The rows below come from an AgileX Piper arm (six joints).
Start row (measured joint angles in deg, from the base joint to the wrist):
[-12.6 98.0 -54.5 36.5 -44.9 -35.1]
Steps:
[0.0 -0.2 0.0 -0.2 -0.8 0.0]
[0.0 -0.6 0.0 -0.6 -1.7 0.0]
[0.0 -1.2 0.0 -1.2 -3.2 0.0]
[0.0 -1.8 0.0 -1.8 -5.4 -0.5]
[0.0 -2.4 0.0 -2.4 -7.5 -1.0]
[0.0 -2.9 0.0 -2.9 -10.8 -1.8]
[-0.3 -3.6 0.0 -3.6 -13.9 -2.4]
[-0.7 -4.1 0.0 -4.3 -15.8 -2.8]
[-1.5 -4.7 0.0 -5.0 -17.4 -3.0]
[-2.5 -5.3 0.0 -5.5 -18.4 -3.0]
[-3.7 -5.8 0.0 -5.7 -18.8 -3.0]
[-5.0 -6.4 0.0 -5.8 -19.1 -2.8]
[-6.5 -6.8 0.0 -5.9 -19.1 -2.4]
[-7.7 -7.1 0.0 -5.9 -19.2 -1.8]
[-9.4 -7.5 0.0 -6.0 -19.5 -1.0]
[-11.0 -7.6 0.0 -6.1 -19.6 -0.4]
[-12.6 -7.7 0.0 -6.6 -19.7 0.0]
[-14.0 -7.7 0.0 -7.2 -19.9 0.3]
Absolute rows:
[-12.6 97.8 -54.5 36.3 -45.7 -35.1]
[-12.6 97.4 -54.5 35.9 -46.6 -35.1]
[-12.6 96.8 -54.5 35.3 -48.1 -35.1]
[-12.6 96.2 -54.5 34.7 -50.3 -35.6]
[-12.6 95.6 -54.5 34.1 -52.4 -36.1]
[-12.6 95.1 -54.5 33.6 -55.7 -36.9]
[-12.9 94.4 -54.5 32.9 -58.8 -37.5]
[-13.3 93.9 -54.5 32.2 -60.7 -37.9]
[-14.1 93.3 -54.5 31.5 -62.3 -38.1]
[-15.1 92.7 -54.5 31.0 -63.3 -38.1]
[-16.3 92.2 -54.5 30.8 -63.7 -38.1]
[-17.6 91.6 -54.5 30.7 -64.0 -37.9]
[-19.1 91.2 -54.5 30.6 -64.0 -37.5]
[-20.3 90.9 -54.5 30.6 -64.1 -36.9]
[-22.0 90.5 -54.5 30.5 -64.4 -36.1]
[-23.6 90.4 -54.5 30.4 -64.5 -35.5]
[-25.2 90.3 -54.5 29.9 -64.6 -35.1]
[-26.6 90.3 -54.5 29.3 -64.8 -34.8]

